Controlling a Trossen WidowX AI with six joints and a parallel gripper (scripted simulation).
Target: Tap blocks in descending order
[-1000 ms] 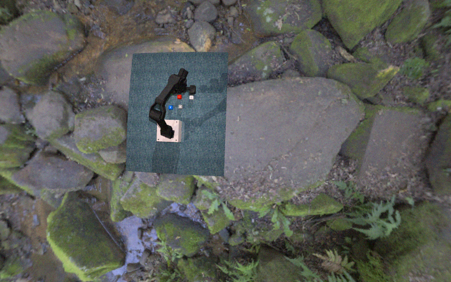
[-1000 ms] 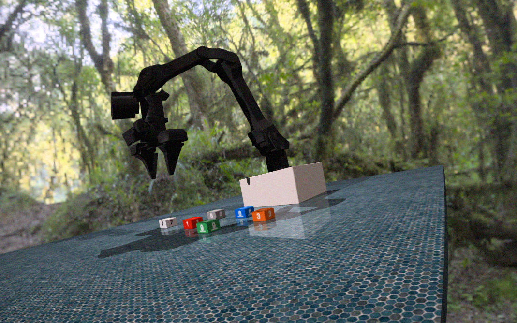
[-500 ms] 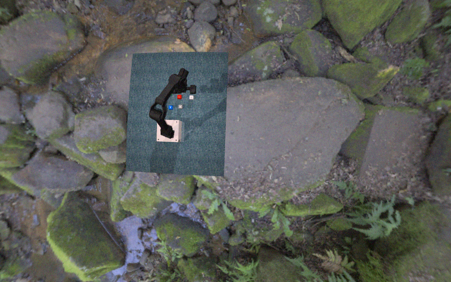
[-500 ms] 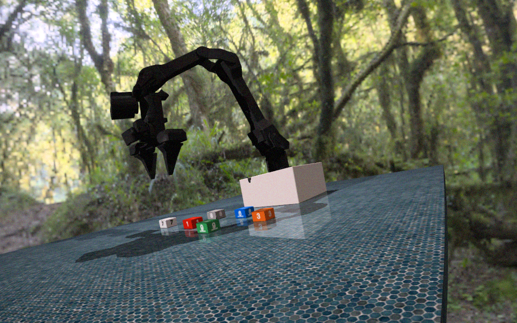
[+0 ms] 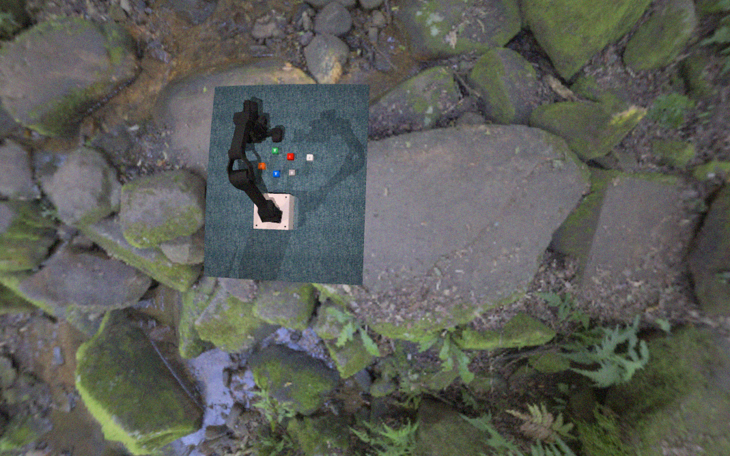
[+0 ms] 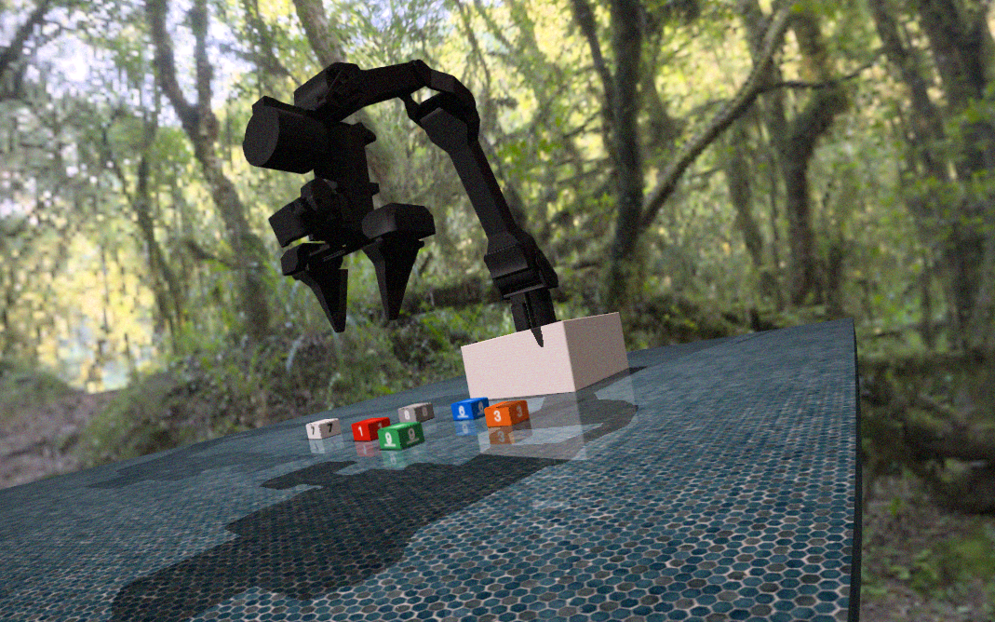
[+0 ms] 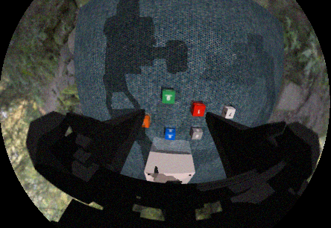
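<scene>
The green block lies 110 mm below my gripper tip, 10 mm to the left of it and 10 mm behind it. The rest, counted from my gripper tip: blue block 140 mm behind, 110 mm below, 20 mm to the right; then red block 110 mm below, 80 mm to the right, 30 mm behind; then orange block 110 mm below, 110 mm behind, 70 mm to the left.
</scene>
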